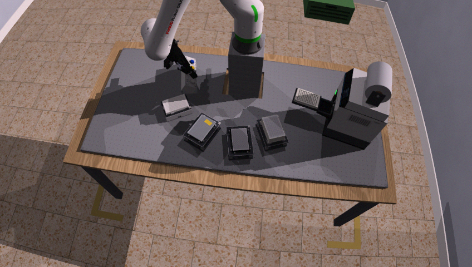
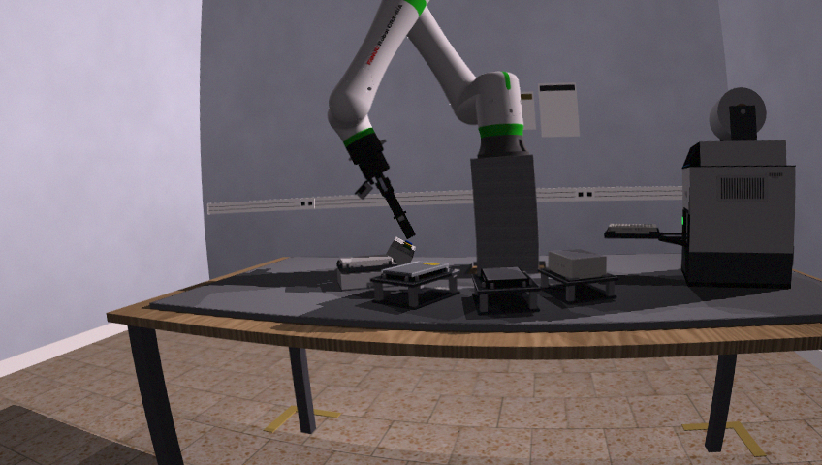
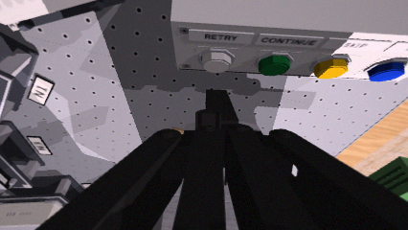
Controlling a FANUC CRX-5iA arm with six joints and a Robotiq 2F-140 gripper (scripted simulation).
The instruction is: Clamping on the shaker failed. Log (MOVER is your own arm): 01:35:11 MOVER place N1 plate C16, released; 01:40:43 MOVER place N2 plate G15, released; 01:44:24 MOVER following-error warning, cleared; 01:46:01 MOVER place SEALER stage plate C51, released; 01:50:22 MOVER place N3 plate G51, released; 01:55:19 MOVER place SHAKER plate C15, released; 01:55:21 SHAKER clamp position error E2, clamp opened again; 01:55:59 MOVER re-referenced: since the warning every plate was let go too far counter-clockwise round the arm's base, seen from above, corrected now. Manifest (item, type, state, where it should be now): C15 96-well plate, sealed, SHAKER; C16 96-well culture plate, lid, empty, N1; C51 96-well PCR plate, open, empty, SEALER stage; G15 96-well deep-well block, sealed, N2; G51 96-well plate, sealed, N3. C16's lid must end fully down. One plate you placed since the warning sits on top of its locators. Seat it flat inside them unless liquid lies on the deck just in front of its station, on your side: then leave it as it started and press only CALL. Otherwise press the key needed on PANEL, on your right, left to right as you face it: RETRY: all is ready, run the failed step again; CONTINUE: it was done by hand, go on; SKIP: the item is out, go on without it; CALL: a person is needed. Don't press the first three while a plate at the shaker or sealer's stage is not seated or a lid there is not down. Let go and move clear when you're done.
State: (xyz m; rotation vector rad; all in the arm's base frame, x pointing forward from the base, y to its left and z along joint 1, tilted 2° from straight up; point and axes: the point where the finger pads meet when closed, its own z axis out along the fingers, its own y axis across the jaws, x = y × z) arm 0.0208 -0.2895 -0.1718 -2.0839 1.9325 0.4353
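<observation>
Now: hand 7 cm above the white retry key. Also, from my hand: yellow skip key: 10 cm behind, 7 cm below, 1 cm to the right; green continue key: 7 cm below, 5 cm behind; blue call key: 15 cm behind, 7 cm below, 1 cm to the right.
</observation>
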